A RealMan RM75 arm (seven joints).
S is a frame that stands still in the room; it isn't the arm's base.
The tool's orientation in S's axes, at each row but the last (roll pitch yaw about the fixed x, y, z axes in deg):
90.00, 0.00, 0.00
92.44, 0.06, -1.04
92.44, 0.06, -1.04
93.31, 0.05, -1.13
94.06, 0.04, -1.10
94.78, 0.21, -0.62
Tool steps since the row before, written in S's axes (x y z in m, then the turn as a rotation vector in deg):
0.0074, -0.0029, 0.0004, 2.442, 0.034, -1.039
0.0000, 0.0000, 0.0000, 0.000, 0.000, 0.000
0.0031, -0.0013, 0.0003, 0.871, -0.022, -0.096
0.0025, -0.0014, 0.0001, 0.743, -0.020, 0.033
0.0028, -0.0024, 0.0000, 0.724, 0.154, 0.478
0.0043, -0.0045, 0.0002, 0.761, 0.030, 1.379
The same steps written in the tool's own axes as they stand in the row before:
0.0074, 0.0004, 0.0029, 2.442, -1.039, -0.034
0.0000, 0.0000, 0.0000, 0.000, 0.000, 0.000
0.0031, 0.0004, 0.0012, 0.871, -0.095, 0.010
0.0025, 0.0002, 0.0013, 0.743, 0.034, 0.003
0.0028, 0.0002, 0.0023, 0.721, 0.465, -0.201
0.0043, 0.0006, 0.0044, 0.756, 1.374, -0.153

